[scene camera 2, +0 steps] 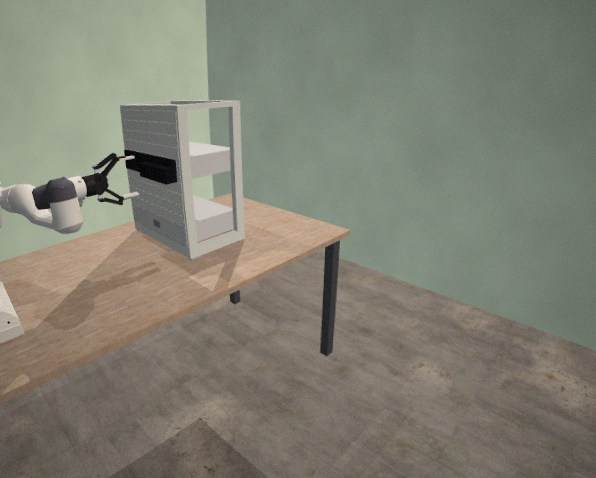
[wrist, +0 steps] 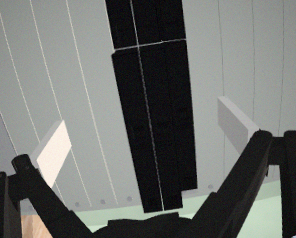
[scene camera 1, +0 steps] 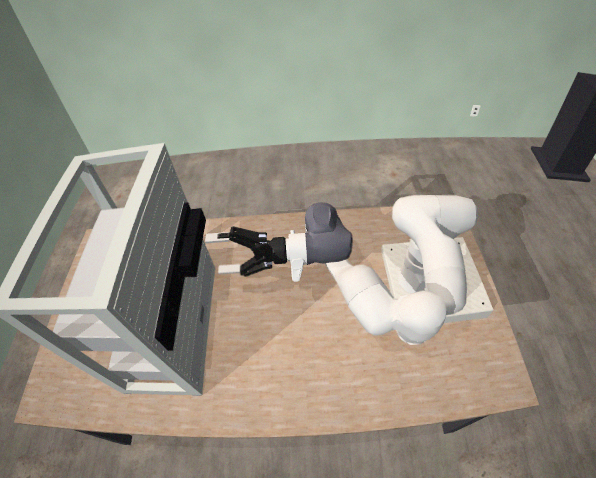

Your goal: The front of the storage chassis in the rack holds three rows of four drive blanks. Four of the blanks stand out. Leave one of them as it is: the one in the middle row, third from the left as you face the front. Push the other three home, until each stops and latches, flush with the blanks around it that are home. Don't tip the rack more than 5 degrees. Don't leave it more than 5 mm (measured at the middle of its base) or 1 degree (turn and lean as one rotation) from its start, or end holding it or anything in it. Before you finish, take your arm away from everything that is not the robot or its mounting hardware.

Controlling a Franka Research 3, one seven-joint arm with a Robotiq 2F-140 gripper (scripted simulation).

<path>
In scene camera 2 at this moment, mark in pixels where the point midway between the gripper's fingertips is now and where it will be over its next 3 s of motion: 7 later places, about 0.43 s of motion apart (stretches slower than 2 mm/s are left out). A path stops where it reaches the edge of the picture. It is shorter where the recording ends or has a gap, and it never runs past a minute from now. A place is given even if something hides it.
The gripper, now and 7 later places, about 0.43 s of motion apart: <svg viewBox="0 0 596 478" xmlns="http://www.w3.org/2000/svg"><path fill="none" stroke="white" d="M135 175L135 175L139 174L138 175L140 176L143 175L144 175L146 174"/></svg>
</path>
